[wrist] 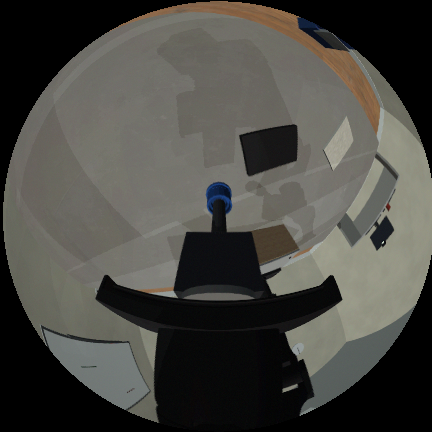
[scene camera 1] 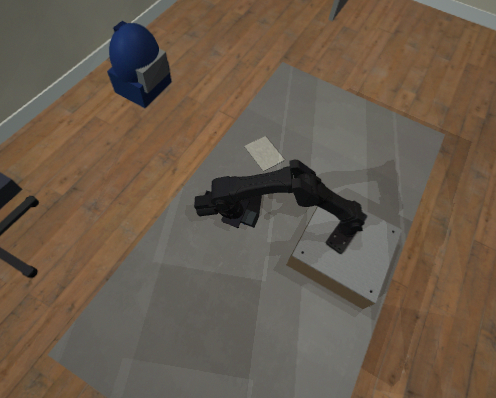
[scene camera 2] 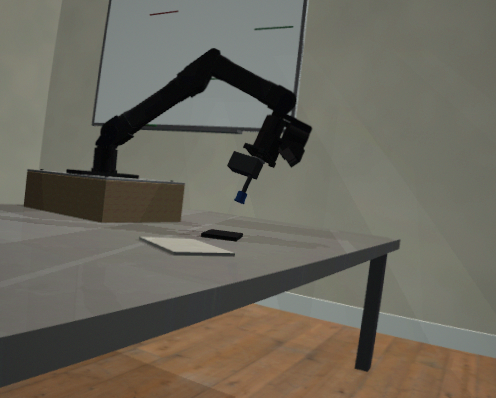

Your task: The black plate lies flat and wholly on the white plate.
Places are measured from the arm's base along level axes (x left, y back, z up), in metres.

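Where they show: end effector, tool point: point(wrist: 218, 193) point(scene camera 2: 238, 201); arm's base, origin of the base link: point(scene camera 1: 346, 229) point(scene camera 2: 103, 175).
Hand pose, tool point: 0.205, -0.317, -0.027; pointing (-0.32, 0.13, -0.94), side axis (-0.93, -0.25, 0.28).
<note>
Each offset is from my tool point to the centre of the thing, as dx, dy, dz. Level surfaces: height alone.
The black plate {-0.114, -0.052, -0.079} point(scene camera 2: 222, 235) point(wrist: 270, 150) lies flat on the grey table, beside the white plate and apart from it. In scene camera 1 I cannot make it out clearly around the arm. The white plate {-0.352, -0.159, -0.080} point(scene camera 1: 264, 153) point(scene camera 2: 187, 246) point(wrist: 340, 144) lies flat on the table with its top bare. My gripper, a small blue suction cup point(scene camera 2: 240, 198) point(wrist: 219, 192), hangs in the air above the table with nothing on it. It is clear of the black plate, which shows up and to the right of it in the wrist view. The arm hides the cup in scene camera 1.
The arm's base stands on a box point(scene camera 1: 345, 260) point(scene camera 2: 65, 197) point(wrist: 275, 242) with wooden sides on the table {dz -0.083} point(scene camera 1: 200, 320) point(scene camera 2: 125, 280). The table's edge runs past the far side of the white plate from the box. A blue object point(scene camera 1: 132, 50) stands off the table.
</note>
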